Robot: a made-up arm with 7 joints.
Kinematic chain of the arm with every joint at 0, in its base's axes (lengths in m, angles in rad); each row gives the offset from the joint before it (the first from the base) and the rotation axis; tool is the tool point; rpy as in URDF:
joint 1: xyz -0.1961 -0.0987 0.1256 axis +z
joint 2: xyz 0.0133 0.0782 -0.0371 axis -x
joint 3: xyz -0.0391 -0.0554 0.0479 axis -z
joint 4: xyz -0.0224 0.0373 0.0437 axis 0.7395 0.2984 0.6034
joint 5: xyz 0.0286 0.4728 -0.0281 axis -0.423 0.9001 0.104
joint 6: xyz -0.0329 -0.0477 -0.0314 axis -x
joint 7: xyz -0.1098 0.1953 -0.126 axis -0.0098 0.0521 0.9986
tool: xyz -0.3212 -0.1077 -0.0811 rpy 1.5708 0 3.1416
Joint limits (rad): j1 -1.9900..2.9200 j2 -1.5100..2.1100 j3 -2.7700..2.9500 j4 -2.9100..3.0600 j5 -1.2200..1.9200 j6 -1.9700..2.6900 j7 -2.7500..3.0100
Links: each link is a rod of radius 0.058 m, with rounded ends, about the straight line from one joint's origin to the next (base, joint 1, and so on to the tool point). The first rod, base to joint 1, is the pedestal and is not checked.
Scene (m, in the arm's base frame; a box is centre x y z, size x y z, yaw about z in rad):
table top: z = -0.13
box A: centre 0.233 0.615 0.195 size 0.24 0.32 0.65 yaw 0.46
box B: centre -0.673 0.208 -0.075 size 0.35 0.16 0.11 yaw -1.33
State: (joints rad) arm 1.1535 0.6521 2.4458 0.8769 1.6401 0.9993 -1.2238
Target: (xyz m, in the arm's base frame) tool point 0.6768 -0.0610 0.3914
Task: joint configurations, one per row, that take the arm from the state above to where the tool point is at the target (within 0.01 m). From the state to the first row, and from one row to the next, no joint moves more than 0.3 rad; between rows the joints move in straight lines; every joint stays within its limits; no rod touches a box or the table.
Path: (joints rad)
1: 1.0891 0.5163 2.6808 0.8226 1.6924 0.8145 -1.3022
2: 1.0246 0.3805 2.9157 0.7683 1.7447 0.6297 -1.3806
3: 0.8282 0.2479 2.9151 0.4922 1.5323 0.3686 -1.4276
4: 0.6318 0.1153 2.9144 0.2161 1.3198 0.1074 -1.4746

